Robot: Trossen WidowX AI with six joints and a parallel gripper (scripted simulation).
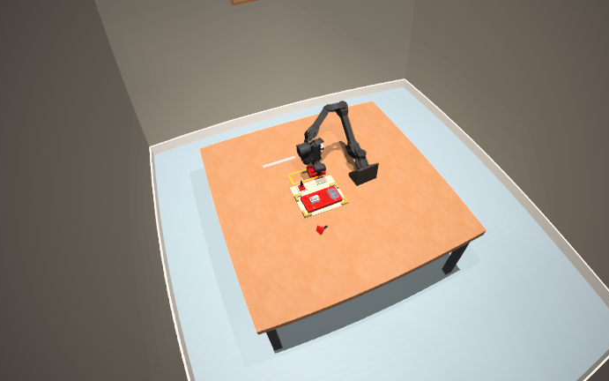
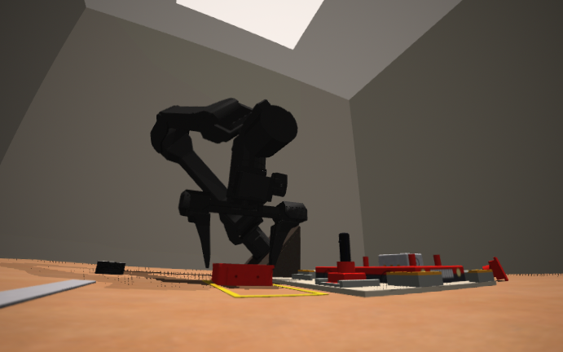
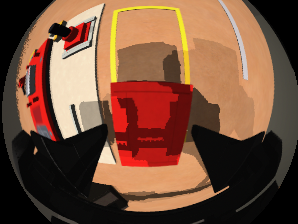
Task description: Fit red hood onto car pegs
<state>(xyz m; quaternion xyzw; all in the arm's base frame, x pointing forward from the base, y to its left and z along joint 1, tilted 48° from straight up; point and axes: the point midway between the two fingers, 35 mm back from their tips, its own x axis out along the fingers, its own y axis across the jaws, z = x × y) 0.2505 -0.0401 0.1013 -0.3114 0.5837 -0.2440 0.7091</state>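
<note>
Right now the red hood is right at my gripper tip. Round my gripper tip: jig 4 cm ahead, 19 cm to the left, 1 cm below; then strip 18 cm ahead, 15 cm to the right, 2 cm below; then grey engine block 7 cm ahead, 22 cm to the left, 1 cm above.
</note>
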